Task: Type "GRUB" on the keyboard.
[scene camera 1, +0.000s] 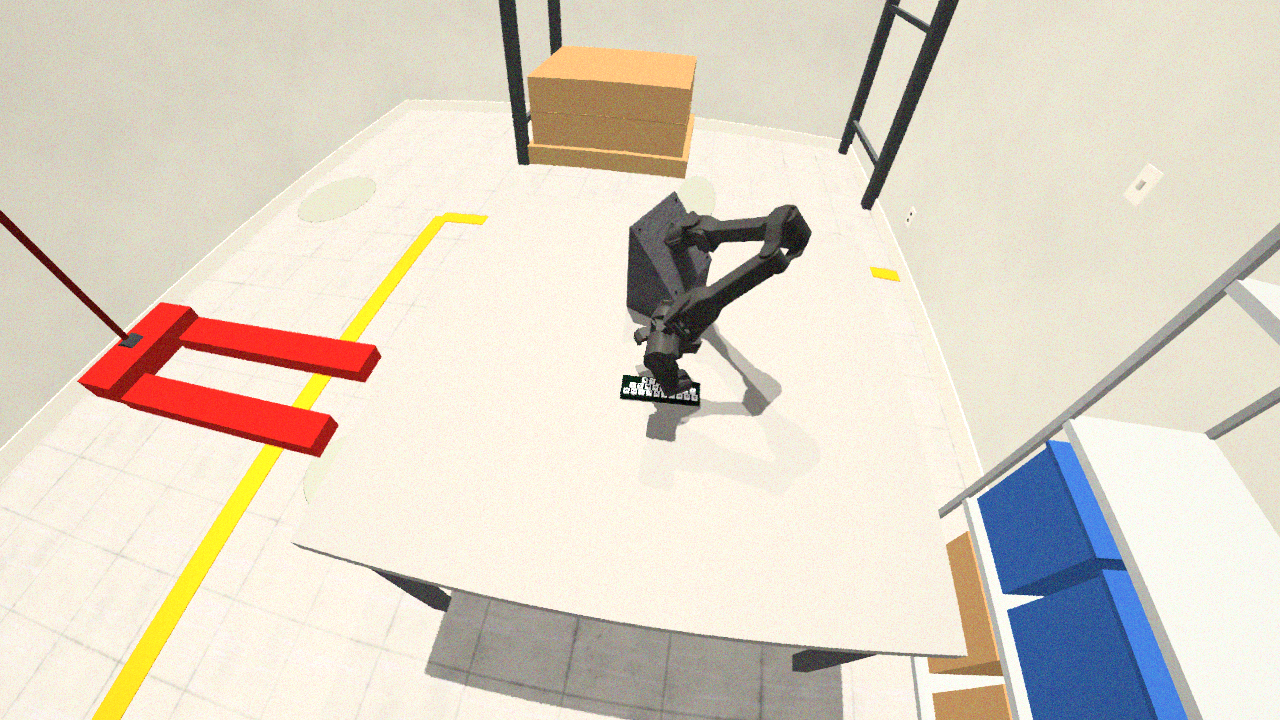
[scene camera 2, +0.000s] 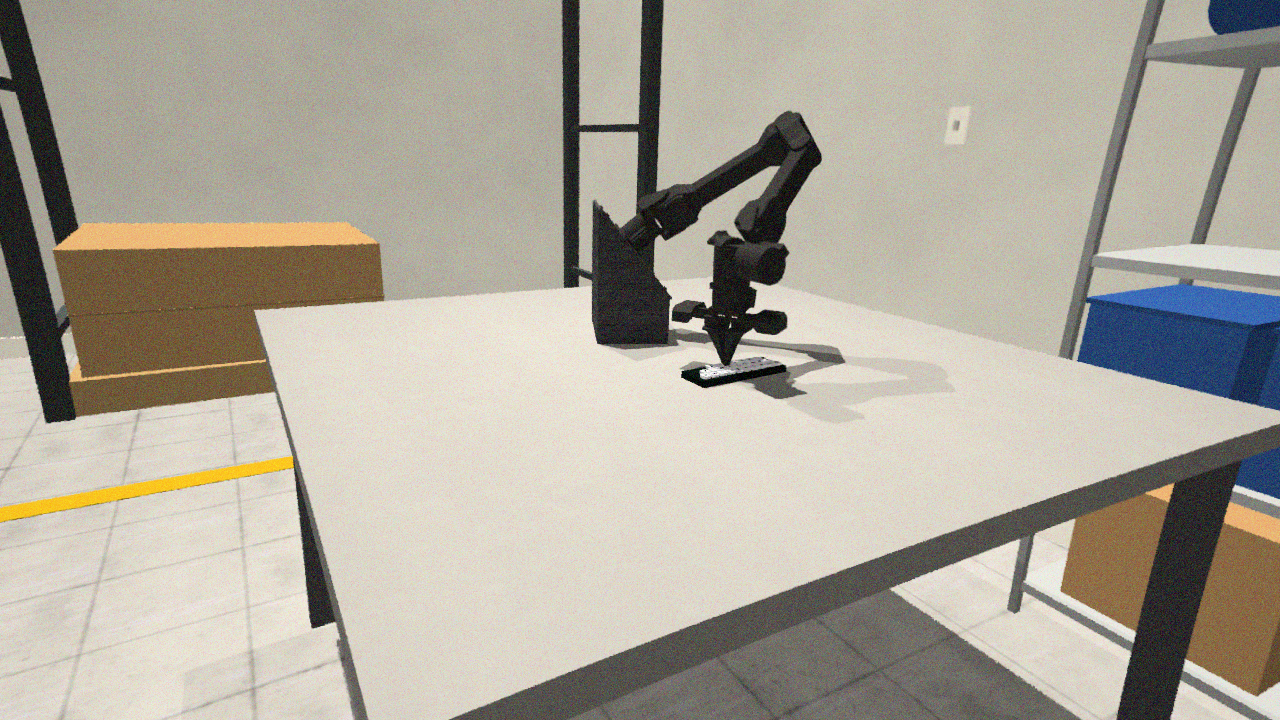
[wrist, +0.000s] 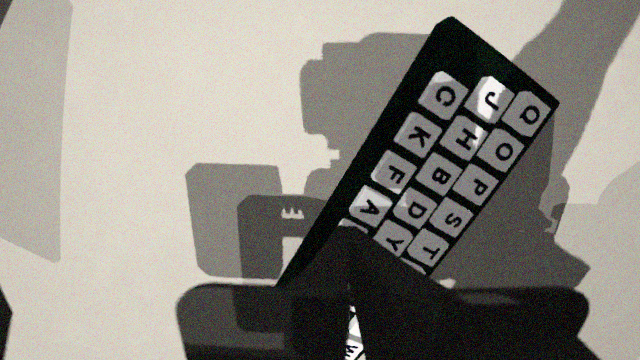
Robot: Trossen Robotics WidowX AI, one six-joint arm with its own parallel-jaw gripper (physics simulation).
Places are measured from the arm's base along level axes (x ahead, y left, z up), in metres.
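Pixels of known places: gripper, fingertip midpoint: (scene camera 1: 659,382) (scene camera 2: 726,365) (wrist: 345,235); arm's base, link origin: (scene camera 1: 674,239) (scene camera 2: 627,241).
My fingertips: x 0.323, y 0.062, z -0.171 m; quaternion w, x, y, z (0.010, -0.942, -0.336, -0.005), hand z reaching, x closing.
Observation:
Ahead of a thing's pixels: the offset from my fingertips to its top centre. Level surfaces: height alone.
The small black keyboard (scene camera 1: 625,396) (scene camera 2: 694,379) (wrist: 450,45) with pale lettered keys lies flat on the table. My gripper (scene camera 2: 725,361) (wrist: 345,235) is shut and empty, pointing down at the keyboard. In the wrist view its tips cover the area just beyond the A key @(dx -0.003, dy +0.018, dz +0.005 m) (wrist: 370,206) and the Y key @(dx +0.016, dy +0.013, dz +0.005 m) (wrist: 393,241); whether they touch a key is unclear. The B key @(dx +0.009, dy +0.046, dz +0.005 m) (wrist: 439,175) shows between the H key @(dx +0.006, dy +0.063, dz +0.005 m) (wrist: 464,137) and the D key @(dx +0.013, dy +0.029, dz +0.005 m) (wrist: 414,209). The G, R and U keys cannot be made out in the wrist view; the fingers hide part of the keyboard.
The arm's dark base (scene camera 1: 651,268) (scene camera 2: 626,300) stands behind the keyboard on the white table @(dz -0.011 m) (scene camera 1: 501,501) (scene camera 2: 537,501). A red pallet jack (scene camera 1: 143,349) is on the floor at the left. A shelf unit with blue bins (scene camera 1: 1047,519) (scene camera 2: 1163,349) stands at the right. Cardboard boxes (scene camera 1: 613,98) (scene camera 2: 214,277) are behind.

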